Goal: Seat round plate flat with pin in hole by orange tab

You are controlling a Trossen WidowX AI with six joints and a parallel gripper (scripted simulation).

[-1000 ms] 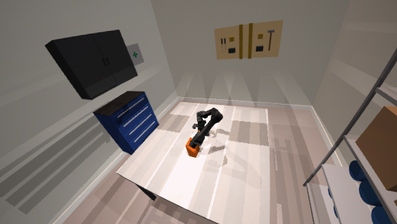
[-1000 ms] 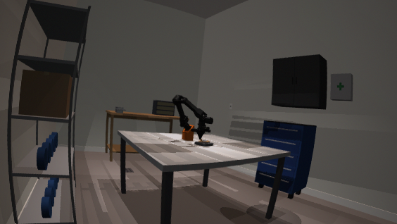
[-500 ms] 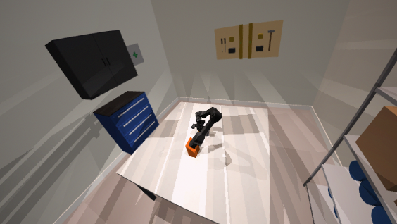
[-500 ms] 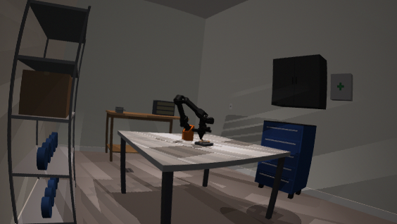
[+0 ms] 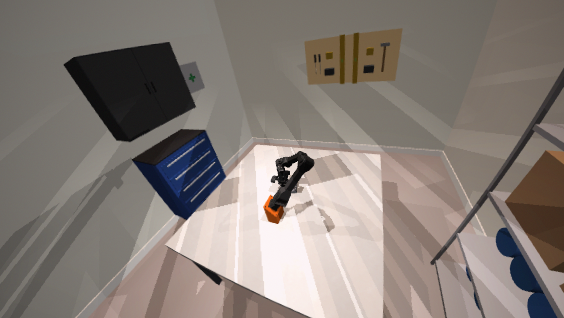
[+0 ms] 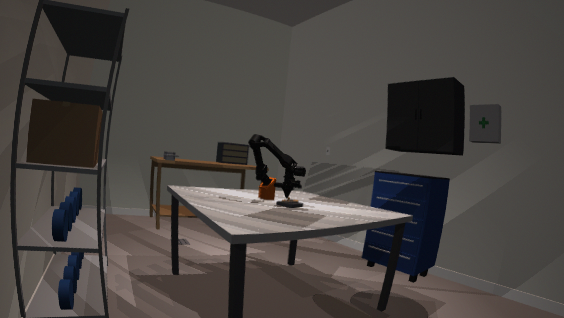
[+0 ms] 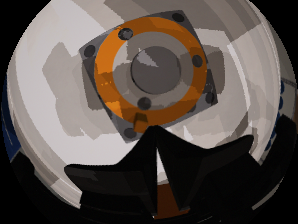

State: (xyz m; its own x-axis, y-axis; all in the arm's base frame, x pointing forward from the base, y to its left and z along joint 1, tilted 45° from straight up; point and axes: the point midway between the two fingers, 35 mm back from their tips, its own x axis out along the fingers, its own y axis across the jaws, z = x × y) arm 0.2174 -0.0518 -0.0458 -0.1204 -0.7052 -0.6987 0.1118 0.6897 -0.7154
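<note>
Right now the round plate is 30 mm ahead of my gripper tip. Also, from my gripper tip: square base 50 mm ahead, 20 mm below, 10 mm to the right.
</note>
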